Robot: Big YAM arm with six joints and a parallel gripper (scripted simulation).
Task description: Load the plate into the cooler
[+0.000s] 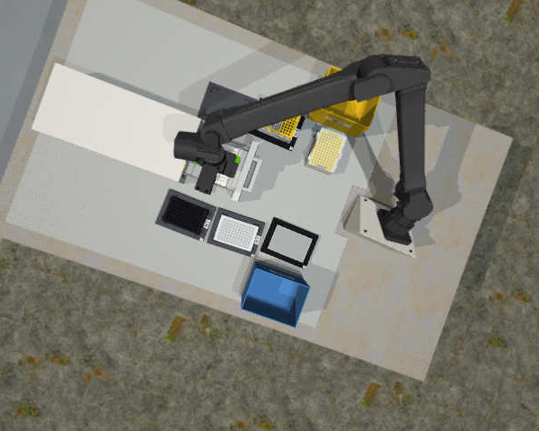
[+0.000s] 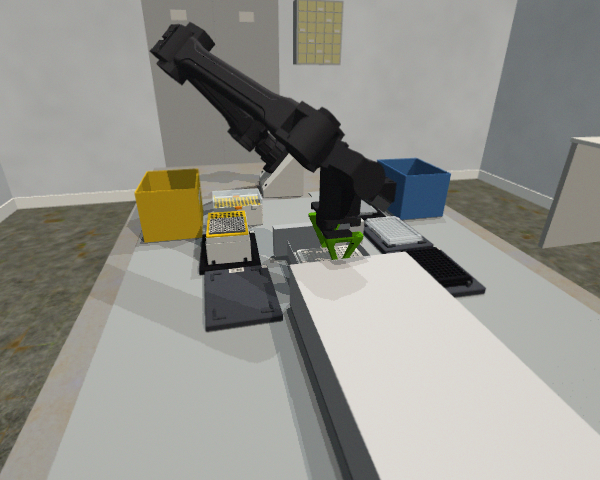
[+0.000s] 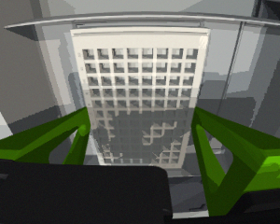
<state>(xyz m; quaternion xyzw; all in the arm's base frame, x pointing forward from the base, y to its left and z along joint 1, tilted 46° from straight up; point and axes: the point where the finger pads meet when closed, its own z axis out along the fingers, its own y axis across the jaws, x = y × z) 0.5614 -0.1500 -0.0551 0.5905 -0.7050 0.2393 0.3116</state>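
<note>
Now: hand 4 cm short of the cooler's drawer, 1 cm to the left of it and 2 cm above it. From my hand the other things lie so: white 96-well plate 1 cm below; cooler CD 17 cm ahead, 2 cm to the right, 1 cm below; black plate 6 cm ahead, 19 cm to the left, 2 cm below.
</note>
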